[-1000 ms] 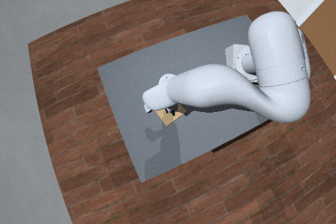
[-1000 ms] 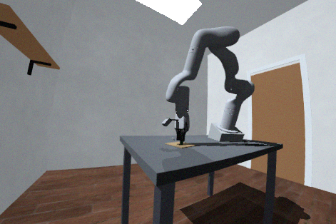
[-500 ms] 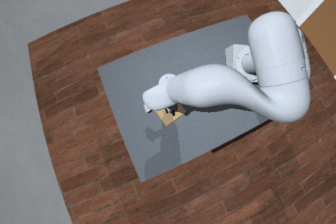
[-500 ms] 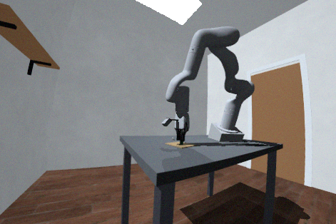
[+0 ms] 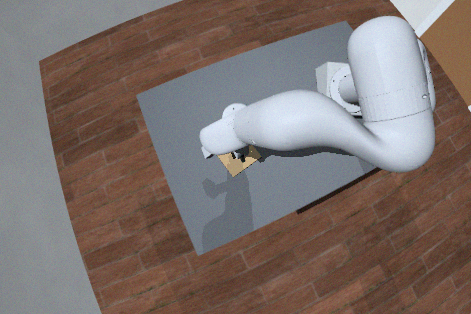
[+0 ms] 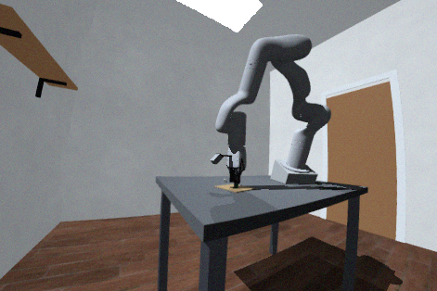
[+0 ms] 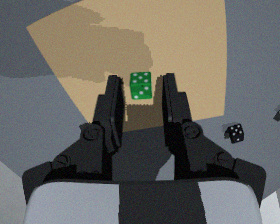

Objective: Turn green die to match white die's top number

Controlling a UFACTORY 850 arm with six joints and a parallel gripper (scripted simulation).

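My hand is 10 mm past the green die and 30 mm above it. Round my hand: black die: 90 mm behind, 110 mm to the right, 40 mm below; white die: 50 mm behind, 170 mm to the right, 40 mm below; mat: 40 mm below.
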